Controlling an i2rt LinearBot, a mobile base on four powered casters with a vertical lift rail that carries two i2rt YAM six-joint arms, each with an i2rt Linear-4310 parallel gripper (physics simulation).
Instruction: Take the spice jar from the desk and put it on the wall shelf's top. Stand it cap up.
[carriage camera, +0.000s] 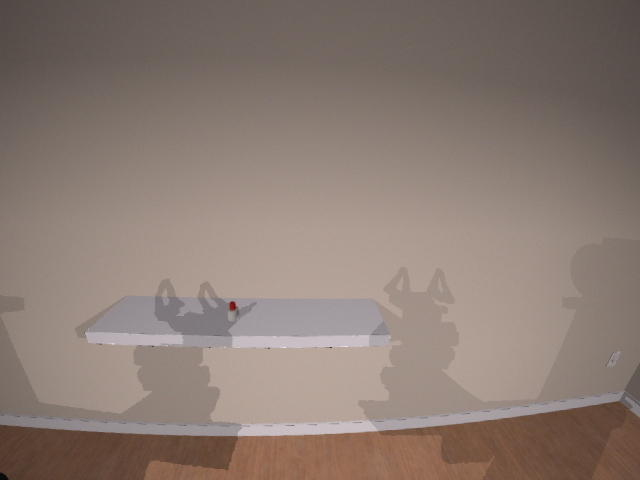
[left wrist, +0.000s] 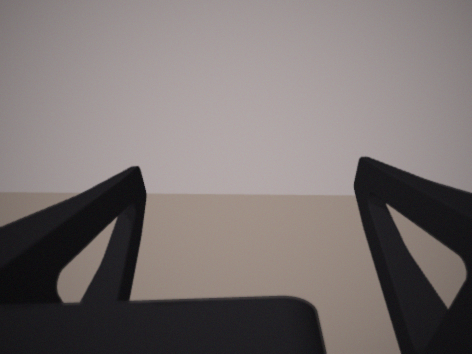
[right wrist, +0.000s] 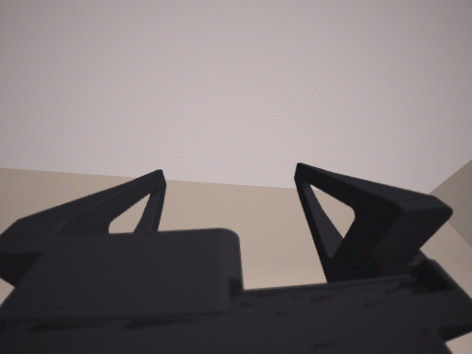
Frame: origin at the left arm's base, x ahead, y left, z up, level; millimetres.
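Seen in the pictures: left gripper, between the fingertips: (left wrist: 249, 175); right gripper, between the fingertips: (right wrist: 230, 173).
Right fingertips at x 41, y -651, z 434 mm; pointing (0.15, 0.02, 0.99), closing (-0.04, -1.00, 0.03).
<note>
A point is followed by its place in that frame.
The spice jar (carriage camera: 233, 312) @(x 764, y -10, z -160 mm), pale with a red cap, stands upright, cap up, on the top of the white wall shelf (carriage camera: 320, 317) @(x 823, y -336, z -200 mm) in the carriage view, a little left of the shelf's middle. My left gripper (left wrist: 249, 175) @(x 24, y 0, z 443 mm) is open and empty in the left wrist view, pointing at the upper wall and ceiling. My right gripper (right wrist: 230, 173) @(x 41, y -651, z 434 mm) is open and empty in the right wrist view, also facing wall and ceiling. Neither gripper shows in the carriage view, and both are away from the jar. The desk does not show.
The beige wall (carriage camera: 320, 180) @(x 965, y -310, z 315 mm) rises behind the shelf. Shadows of both arms fall on the wall and shelf. A wall outlet (carriage camera: 613, 358) @(x 1151, y -2237, z -690 mm) is at the far right. A white baseboard (carriage camera: 310, 428) @(x 952, y -313, z -1044 mm) runs above the wooden floor (carriage camera: 330, 457) @(x 829, y -429, z -1100 mm). A room corner shows at the right.
</note>
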